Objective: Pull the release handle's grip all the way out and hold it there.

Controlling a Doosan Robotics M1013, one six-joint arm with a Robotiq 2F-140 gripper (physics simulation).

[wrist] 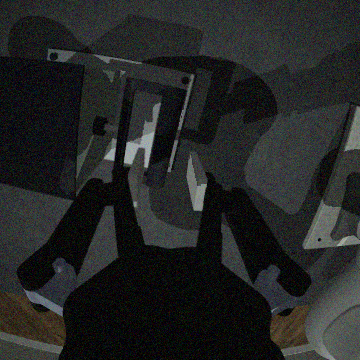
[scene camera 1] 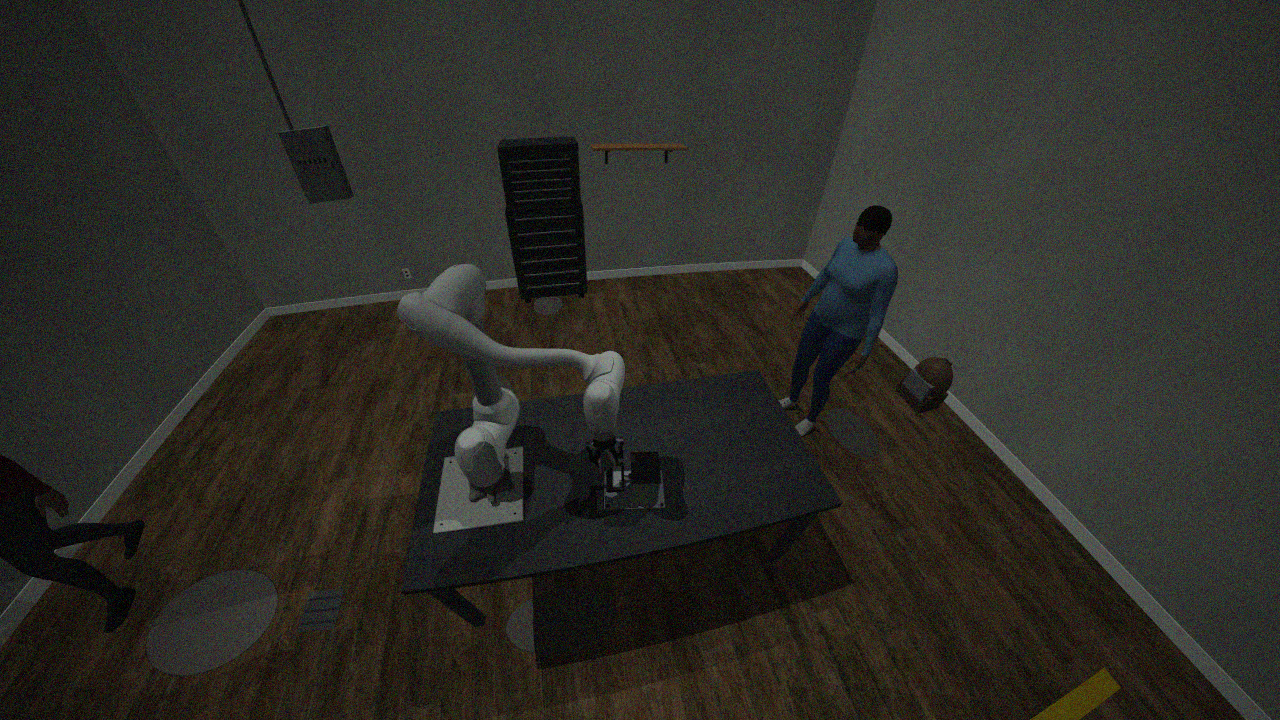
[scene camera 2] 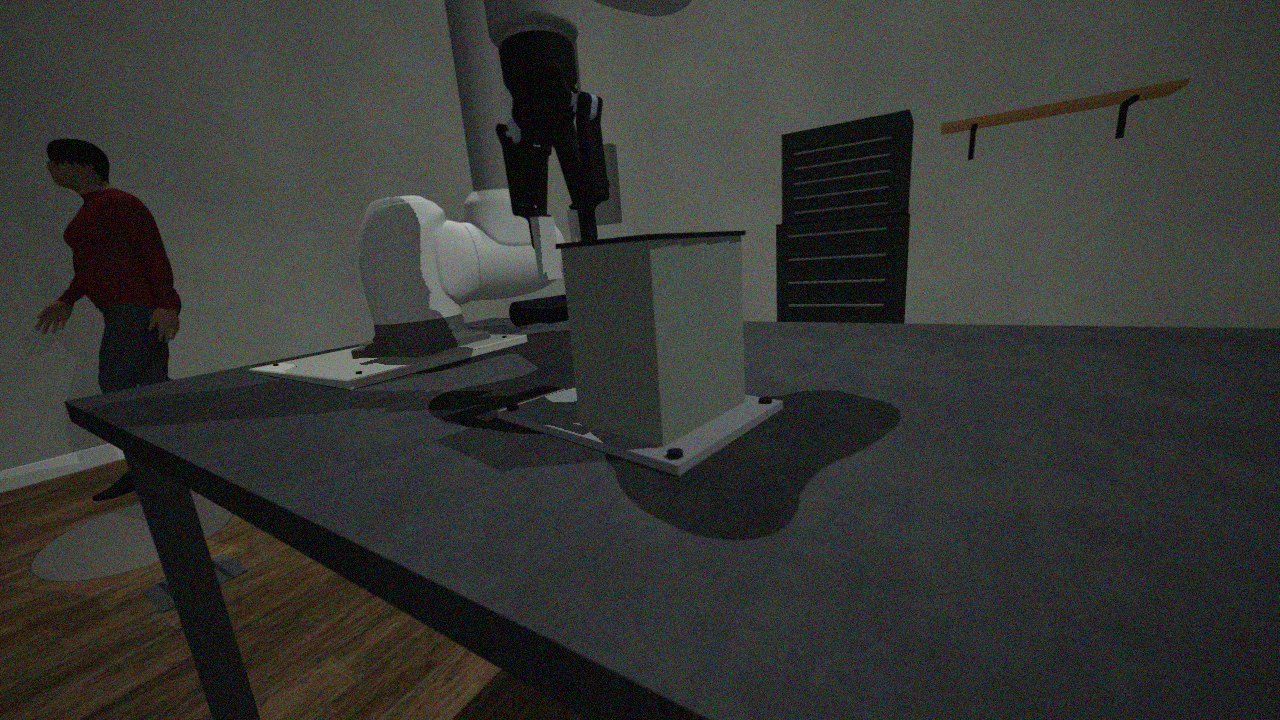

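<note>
The release handle is a grey box with a dark top, on a pale base plate bolted to the table. Its grip, a black rectangular frame with a thick outer bar, stands out from the box's side on a short stem. How far it is out I cannot tell. In scene camera 2 the box hides most of that side. My gripper is partly open and empty, pointing down. In the wrist view its pale fingertips show either side of the outer bar's near end. Contact cannot be made out.
The dark table carries the arm's white mounting plate. A person in blue stands beyond the table's right side. A person in red stands at the left in scene camera 2.
</note>
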